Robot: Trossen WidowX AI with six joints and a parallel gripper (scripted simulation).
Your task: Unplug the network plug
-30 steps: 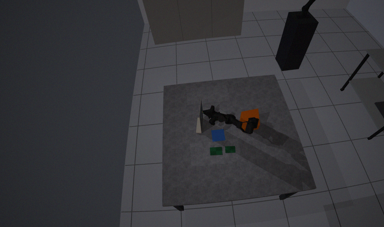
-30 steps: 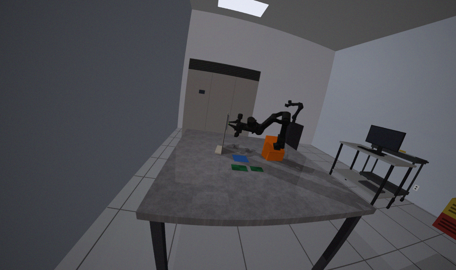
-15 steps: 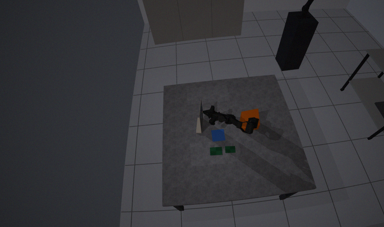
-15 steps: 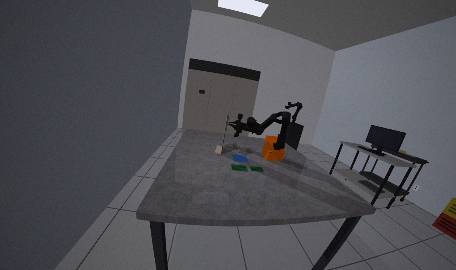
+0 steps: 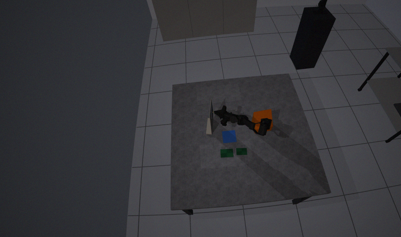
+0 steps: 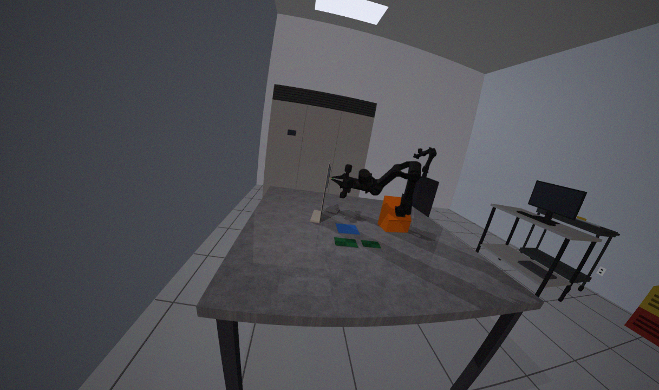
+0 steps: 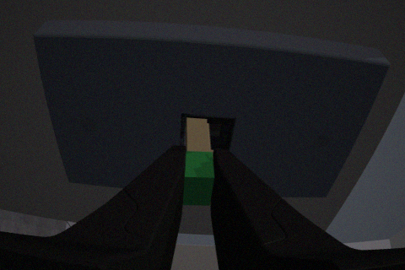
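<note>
Now: the blue marked square 25 cm below my gripper tip, 12 cm to the left of it and 11 cm behind it. From my gripper tip the other things lie so: pale tab 1 cm ahead; then upright panel 10 cm below, 3 cm ahead, 1 cm to the right; then network plug right at my gripper tip.
</note>
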